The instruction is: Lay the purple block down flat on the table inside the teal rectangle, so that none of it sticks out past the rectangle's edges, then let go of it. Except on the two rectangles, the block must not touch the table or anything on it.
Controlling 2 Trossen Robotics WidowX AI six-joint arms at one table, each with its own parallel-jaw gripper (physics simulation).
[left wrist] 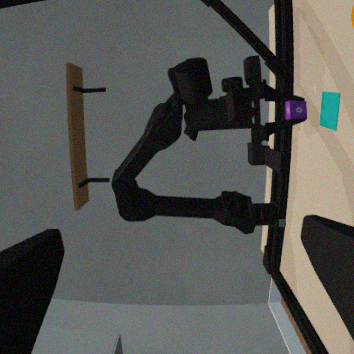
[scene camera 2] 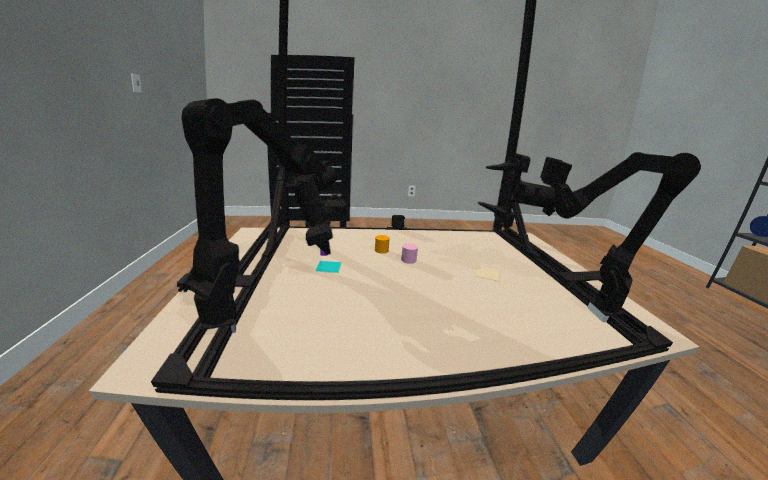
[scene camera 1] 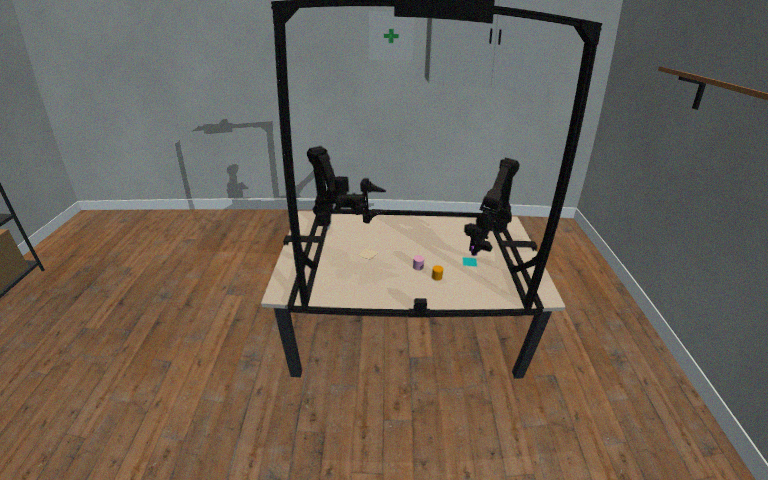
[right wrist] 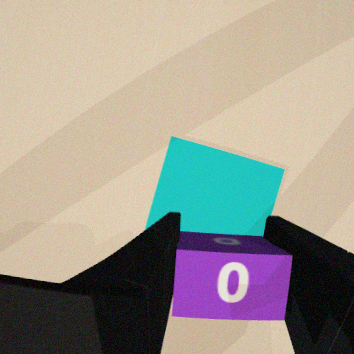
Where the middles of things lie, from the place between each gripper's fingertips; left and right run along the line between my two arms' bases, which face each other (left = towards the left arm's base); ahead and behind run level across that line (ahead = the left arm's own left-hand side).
The teal rectangle (right wrist: 215,191) is 380 mm to the right of my left hand, 260 mm below it and 50 mm behind it.
The teal rectangle lies 50 mm below my right hand.
